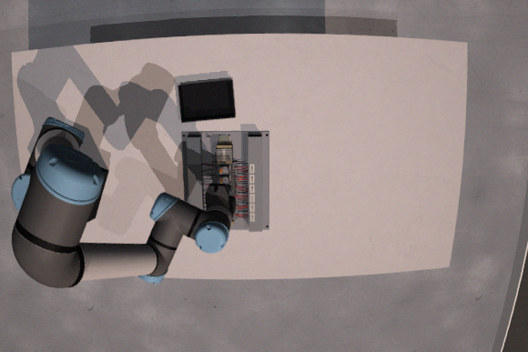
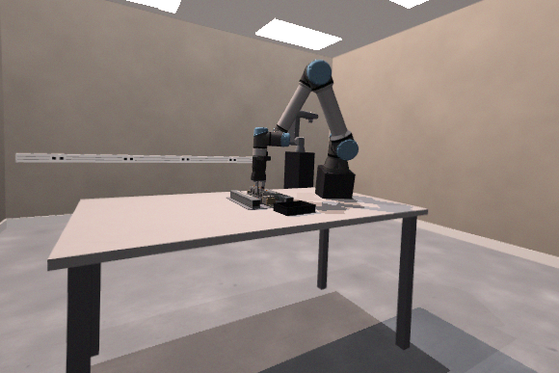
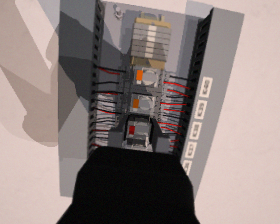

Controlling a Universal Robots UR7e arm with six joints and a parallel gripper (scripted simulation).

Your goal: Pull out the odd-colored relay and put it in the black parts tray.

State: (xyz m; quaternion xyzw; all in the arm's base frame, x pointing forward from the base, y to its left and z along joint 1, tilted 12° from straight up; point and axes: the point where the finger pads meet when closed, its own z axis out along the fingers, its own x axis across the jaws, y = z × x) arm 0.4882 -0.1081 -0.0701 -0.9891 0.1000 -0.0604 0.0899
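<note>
Right now my hand is 10 mm to the right of the relay panel and 40 mm above it. The rest, counted from my hand: black parts tray (270 mm to the left, 40 mm below).
</note>
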